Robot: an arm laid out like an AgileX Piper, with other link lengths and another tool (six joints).
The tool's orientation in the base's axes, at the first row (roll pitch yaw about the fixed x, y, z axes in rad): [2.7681, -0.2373, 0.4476]
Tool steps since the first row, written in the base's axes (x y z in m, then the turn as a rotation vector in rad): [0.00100, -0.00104, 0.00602, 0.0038, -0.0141, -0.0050]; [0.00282, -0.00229, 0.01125, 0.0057, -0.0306, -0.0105]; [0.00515, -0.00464, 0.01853, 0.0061, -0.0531, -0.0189]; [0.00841, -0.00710, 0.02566, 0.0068, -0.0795, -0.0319]
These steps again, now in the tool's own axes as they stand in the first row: [0.00185, 0.00337, -0.00485, -0.0038, 0.0118, 0.0092]; [0.00415, 0.00692, -0.00864, -0.0103, 0.0250, 0.0187]; [0.00692, 0.01232, -0.01385, -0.0214, 0.0418, 0.0317]; [0.01041, 0.01806, -0.01857, -0.0350, 0.0606, 0.0499]
